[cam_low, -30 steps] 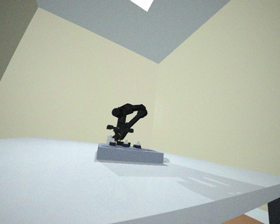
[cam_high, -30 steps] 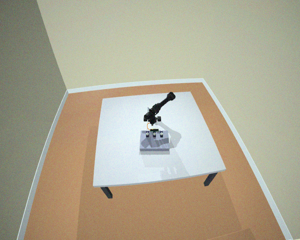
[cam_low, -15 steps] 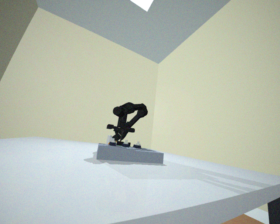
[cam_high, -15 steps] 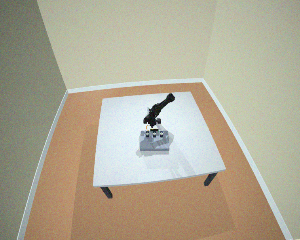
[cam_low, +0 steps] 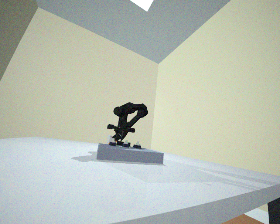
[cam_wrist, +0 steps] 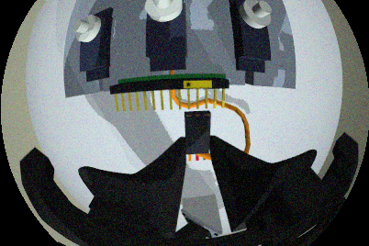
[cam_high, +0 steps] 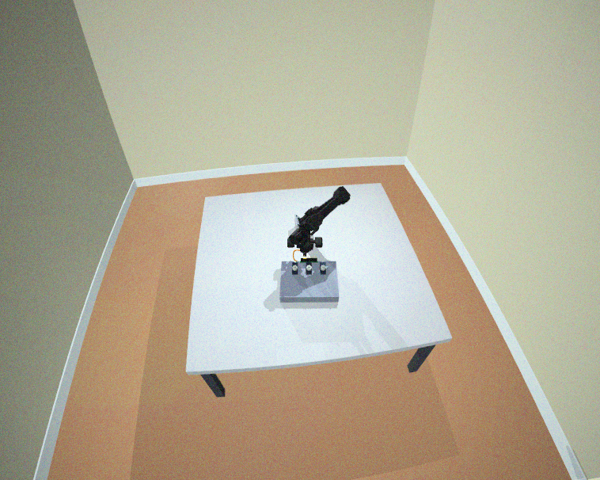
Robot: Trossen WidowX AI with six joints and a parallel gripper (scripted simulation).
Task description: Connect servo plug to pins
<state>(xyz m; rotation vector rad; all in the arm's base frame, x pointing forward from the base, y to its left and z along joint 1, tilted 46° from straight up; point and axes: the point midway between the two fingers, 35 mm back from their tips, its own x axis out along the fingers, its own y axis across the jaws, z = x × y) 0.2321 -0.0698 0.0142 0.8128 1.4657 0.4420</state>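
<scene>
The yellow band is 4 cm ahead of my gripper tip and 1 cm to the right of it. Also, from my gripper tip: grey printed holder 20 cm ahead, 5 cm below, 2 cm to the right; then pin strip 5 cm ahead, 1 cm to the left, 1 cm below; then servo 10 cm ahead, 2 cm below.
</scene>
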